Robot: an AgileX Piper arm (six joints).
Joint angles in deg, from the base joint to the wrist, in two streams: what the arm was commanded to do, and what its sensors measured. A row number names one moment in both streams.
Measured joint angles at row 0: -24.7, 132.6, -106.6, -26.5, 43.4, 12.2
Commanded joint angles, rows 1 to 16: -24.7, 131.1, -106.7, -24.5, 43.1, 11.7; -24.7, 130.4, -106.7, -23.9, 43.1, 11.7; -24.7, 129.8, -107.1, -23.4, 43.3, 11.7; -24.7, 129.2, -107.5, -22.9, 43.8, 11.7; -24.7, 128.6, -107.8, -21.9, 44.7, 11.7; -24.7, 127.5, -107.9, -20.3, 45.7, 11.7; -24.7, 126.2, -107.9, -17.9, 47.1, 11.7; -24.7, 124.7, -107.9, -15.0, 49.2, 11.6; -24.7, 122.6, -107.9, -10.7, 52.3, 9.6; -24.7, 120.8, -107.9, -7.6, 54.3, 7.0; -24.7, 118.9, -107.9, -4.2, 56.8, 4.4; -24.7, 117.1, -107.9, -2.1, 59.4, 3.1; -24.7, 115.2, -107.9, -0.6, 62.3, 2.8; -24.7, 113.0, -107.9, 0.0, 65.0, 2.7; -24.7, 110.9, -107.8, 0.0, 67.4, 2.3; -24.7, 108.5, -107.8, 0.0, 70.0, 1.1
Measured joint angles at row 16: -24.7, 111.9, -107.5, -0.3, 66.2, 2.7
